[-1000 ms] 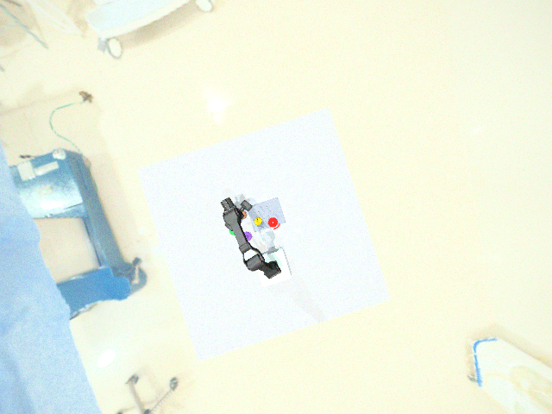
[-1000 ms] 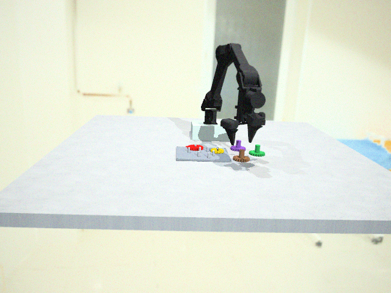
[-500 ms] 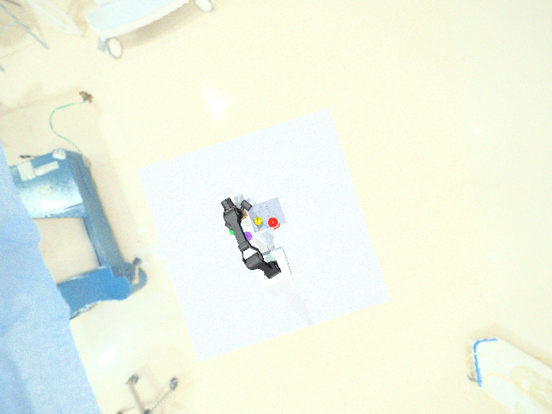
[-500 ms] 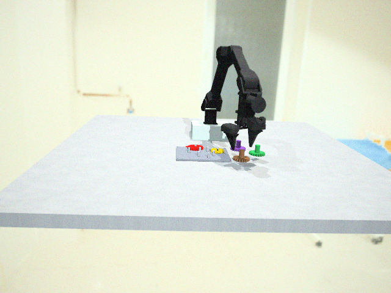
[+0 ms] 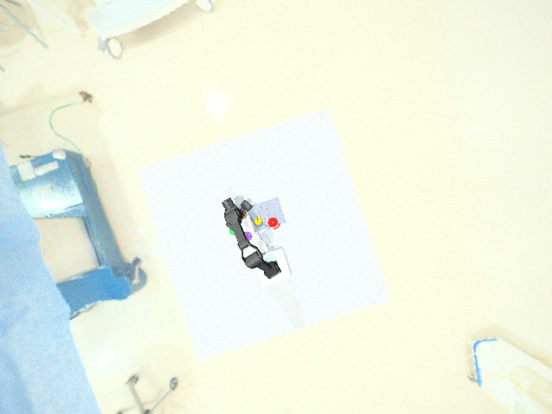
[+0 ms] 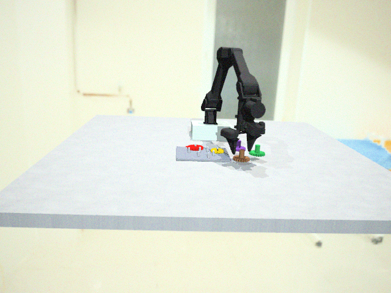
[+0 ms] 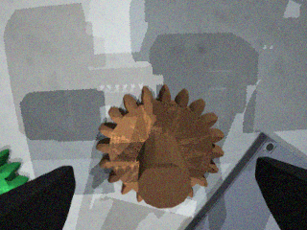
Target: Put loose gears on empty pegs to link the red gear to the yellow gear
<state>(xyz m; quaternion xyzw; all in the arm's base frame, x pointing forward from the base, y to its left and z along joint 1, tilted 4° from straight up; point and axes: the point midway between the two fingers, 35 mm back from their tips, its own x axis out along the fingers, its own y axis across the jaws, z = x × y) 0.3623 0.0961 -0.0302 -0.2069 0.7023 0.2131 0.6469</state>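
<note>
Right now my gripper tip is 10 mm above the brown gear. Also, from my gripper tip: purple gear 140 mm behind, 10 mm to the left, 10 mm below; then green gear 80 mm behind, 80 mm to the left, 10 mm below; then yellow gear 70 mm behind, 90 mm to the right, 10 mm below.
</note>
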